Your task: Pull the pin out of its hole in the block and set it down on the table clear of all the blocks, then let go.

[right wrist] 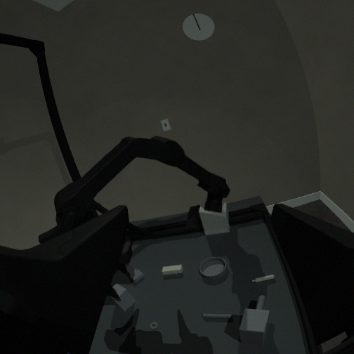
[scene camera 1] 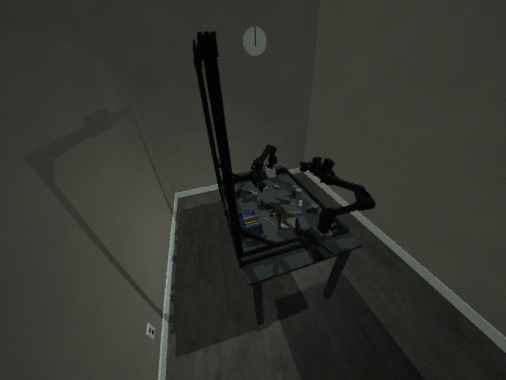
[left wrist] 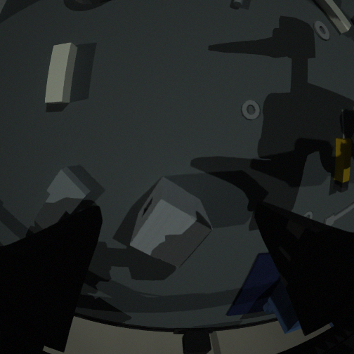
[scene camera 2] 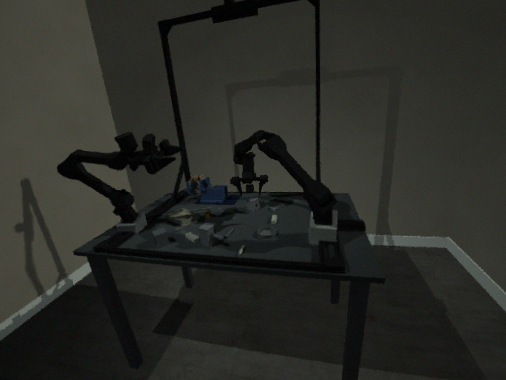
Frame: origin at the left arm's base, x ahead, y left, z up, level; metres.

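Seen in the pictures: left gripper, between the fingertips: [scene camera 1: 258, 189] [scene camera 2: 250, 195]; right gripper, between the fingertips: [scene camera 1: 304, 162] [scene camera 2: 179, 153]; left arm's base, origin of its link: [scene camera 1: 269, 167] [scene camera 2: 323, 218]; right arm's base, origin of its link: [scene camera 1: 322, 229] [scene camera 2: 130, 218].
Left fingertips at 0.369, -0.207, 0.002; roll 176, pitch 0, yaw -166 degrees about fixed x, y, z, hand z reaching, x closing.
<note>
Pixels of each thing's middle, then the offset from my left fingertips to it, as dx, dy, dz.
- round dish, middle of its body: [scene camera 2: 267, 232] -0.139, +0.210, -0.084
- blue holder, middle of its body: [scene camera 2: 209, 188] [scene camera 1: 249, 220] +0.319, -0.145, -0.017
A grey block [scene camera 2: 206, 234] [right wrist: 254, 321] stands near the table's front edge in scene camera 2. A short grey cylinder [right wrist: 261, 302], apparently the pin, sticks out beside it in the right wrist view. Another grey block [left wrist: 170, 225] [scene camera 2: 247, 205], with a dark square hole in one face, lies tilted toward the far side in scene camera 2. My left gripper [left wrist: 179, 212] [scene camera 2: 250, 194] [scene camera 1: 259, 186] is open and empty above this second block, its fingers on either side in the left wrist view. My right gripper [scene camera 2: 176, 154] is open and empty, raised high above the table.
A loose grey rod [right wrist: 217, 315], a round dish [right wrist: 213, 268] [scene camera 2: 267, 232], a pale bar [left wrist: 61, 74] [right wrist: 172, 270], a grey angular piece [left wrist: 62, 195] and a ring [left wrist: 250, 109] lie about. A yellow-handled tool [left wrist: 342, 160] and blue holder [scene camera 2: 214, 194] are farther off.
</note>
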